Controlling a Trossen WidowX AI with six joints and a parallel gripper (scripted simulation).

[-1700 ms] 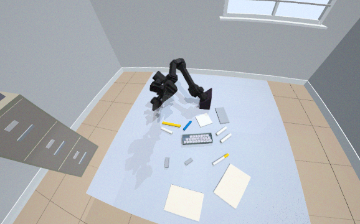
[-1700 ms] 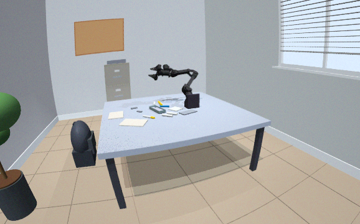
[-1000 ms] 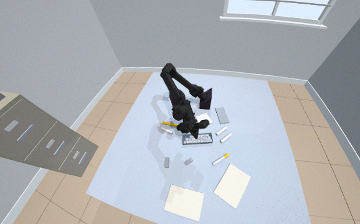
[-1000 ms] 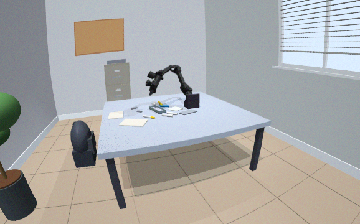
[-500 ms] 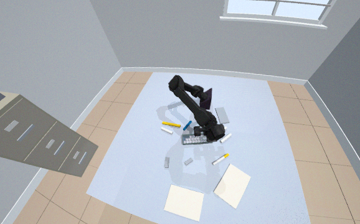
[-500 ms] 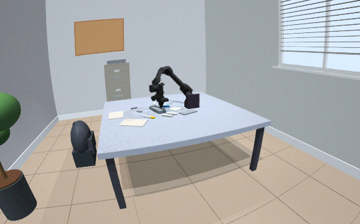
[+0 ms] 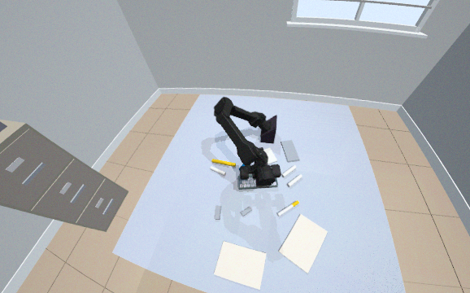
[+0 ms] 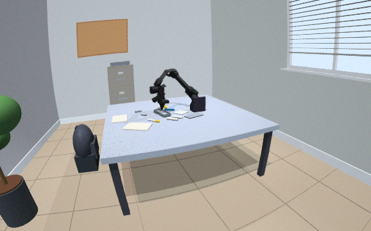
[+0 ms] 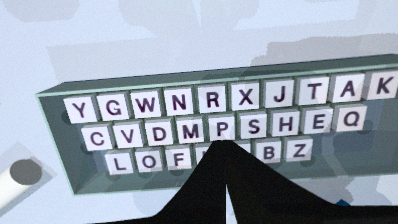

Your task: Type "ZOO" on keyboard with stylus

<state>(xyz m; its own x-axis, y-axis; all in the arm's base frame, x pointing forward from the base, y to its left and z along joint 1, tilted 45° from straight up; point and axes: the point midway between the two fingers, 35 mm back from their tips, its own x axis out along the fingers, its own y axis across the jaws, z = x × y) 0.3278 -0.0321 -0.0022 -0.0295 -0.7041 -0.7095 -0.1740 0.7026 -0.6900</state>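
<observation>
My gripper tip is 13 cm past the blue stylus, 8 cm to the left of it and 3 cm above it. Round my gripper tip: yellow marker (11 cm ahead, 16 cm to the left, 3 cm below); then yellow pen (10 cm behind, 22 cm to the right, 3 cm below); then white note (17 cm behind, 3 cm to the left, 4 cm below).
</observation>
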